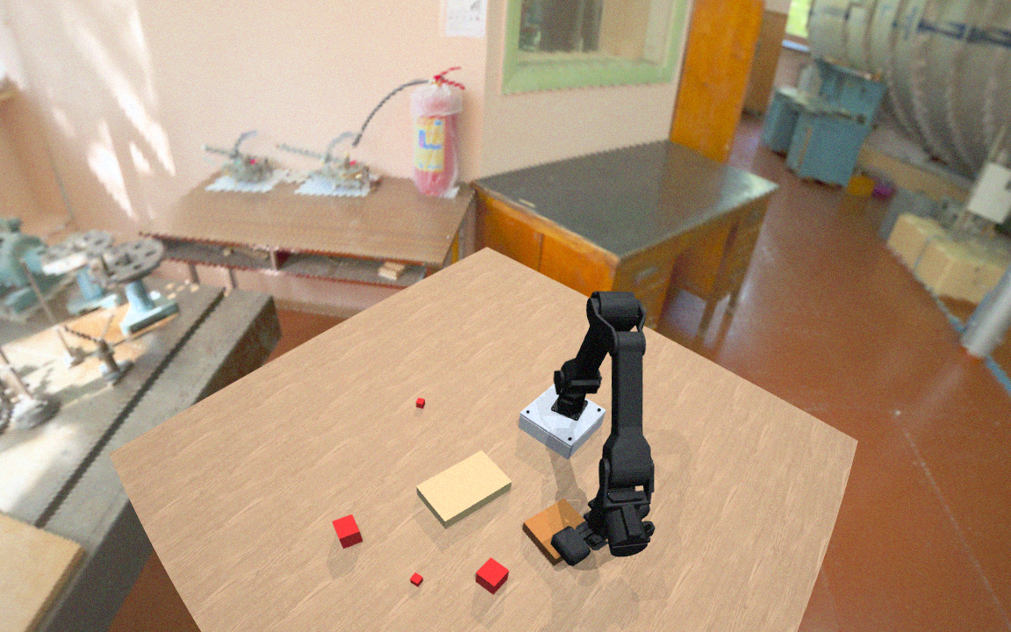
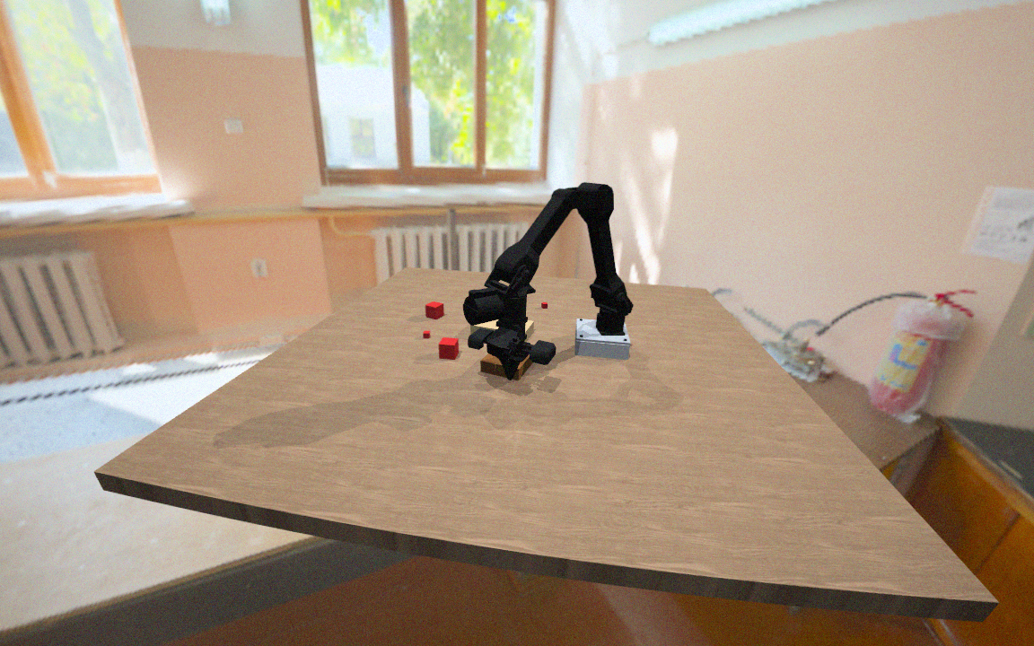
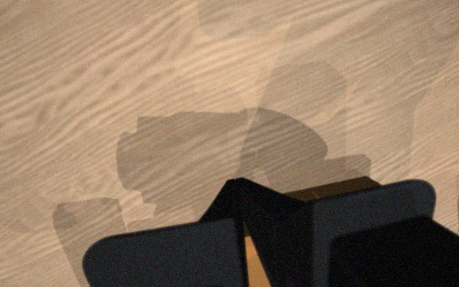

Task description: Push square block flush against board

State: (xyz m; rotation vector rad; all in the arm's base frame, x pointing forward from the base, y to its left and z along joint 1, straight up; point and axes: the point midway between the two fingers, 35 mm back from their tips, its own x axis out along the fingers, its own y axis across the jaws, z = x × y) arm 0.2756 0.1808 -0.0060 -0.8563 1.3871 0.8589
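The brown square block lies 70 mm to the right of my gripper tip and 10 mm above it. From my gripper tip the other things lie so: pale tan board 270 mm to the right, 10 mm ahead, 10 mm above.
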